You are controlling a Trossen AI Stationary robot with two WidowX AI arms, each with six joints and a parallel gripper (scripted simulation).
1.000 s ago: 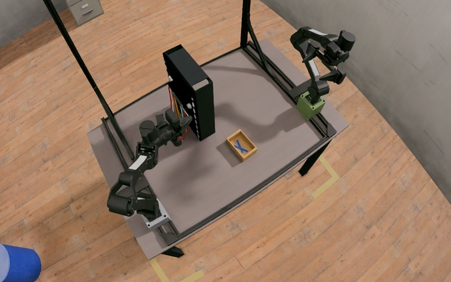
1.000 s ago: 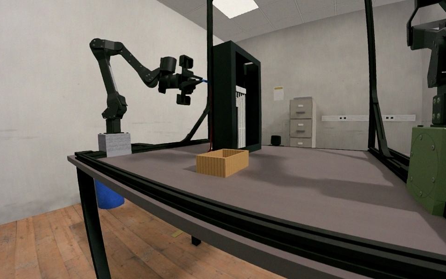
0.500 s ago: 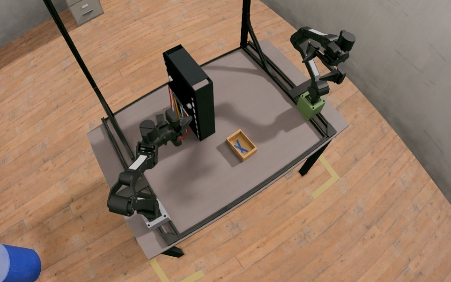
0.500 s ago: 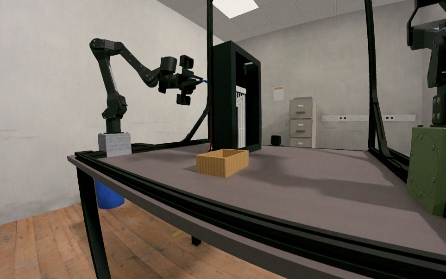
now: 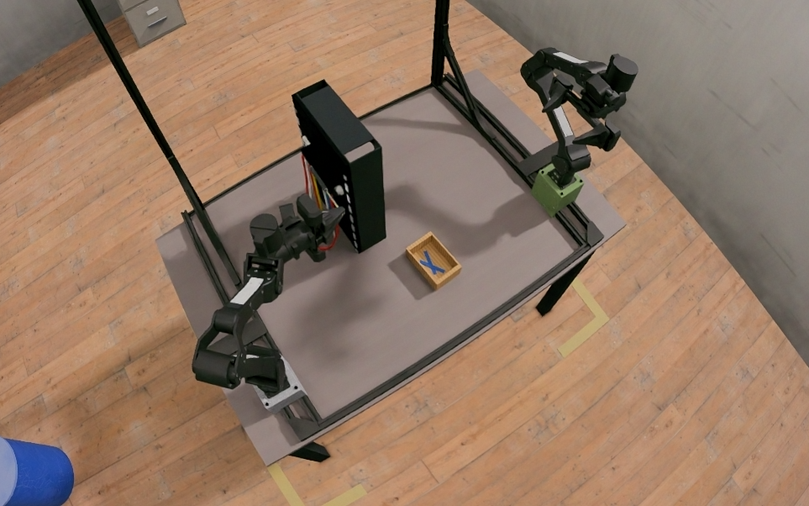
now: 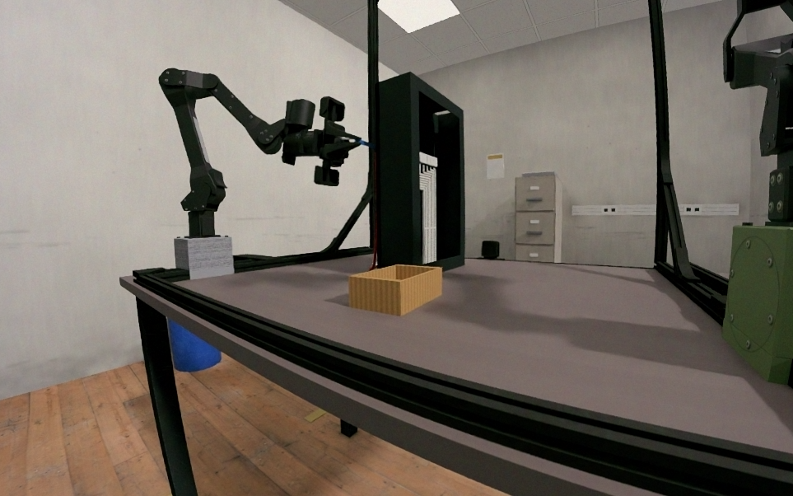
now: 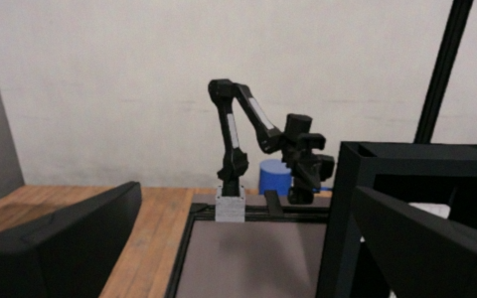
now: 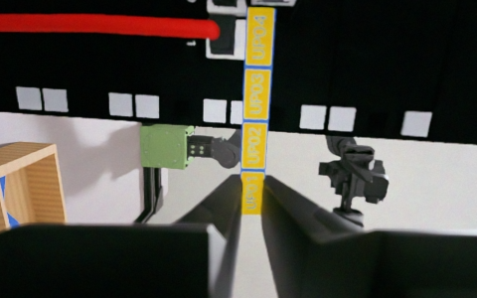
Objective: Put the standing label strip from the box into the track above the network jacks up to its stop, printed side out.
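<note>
Right now my right hand is 3 cm to the right of the label strip and 3 cm past it. Round my right hand: wooden box 27 cm below, 20 cm to the left, 12 cm ahead; black patch panel 14 cm behind, 8 cm below, 7 cm to the left.
</note>
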